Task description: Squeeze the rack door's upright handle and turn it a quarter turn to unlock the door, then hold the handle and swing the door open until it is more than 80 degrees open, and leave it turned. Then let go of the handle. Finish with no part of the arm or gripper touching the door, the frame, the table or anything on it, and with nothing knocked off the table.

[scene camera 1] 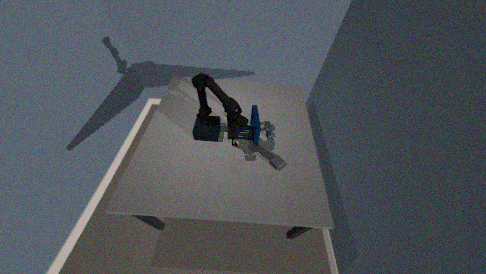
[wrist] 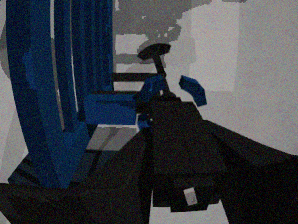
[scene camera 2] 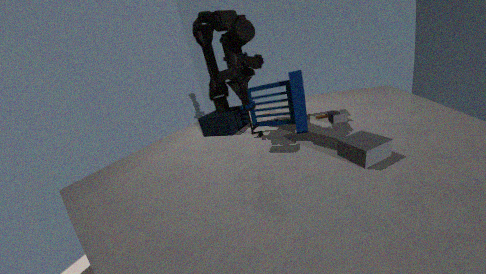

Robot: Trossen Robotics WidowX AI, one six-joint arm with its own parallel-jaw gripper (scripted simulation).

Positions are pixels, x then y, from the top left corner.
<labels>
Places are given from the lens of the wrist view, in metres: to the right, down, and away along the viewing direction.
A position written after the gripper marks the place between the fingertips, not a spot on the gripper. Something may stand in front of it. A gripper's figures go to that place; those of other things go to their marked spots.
gripper [wrist: 175, 131]: 0.01, 0.01, 0.10
blue barred rack door [wrist: 55, 153]: -0.04, 0.02, 0.07
</labels>
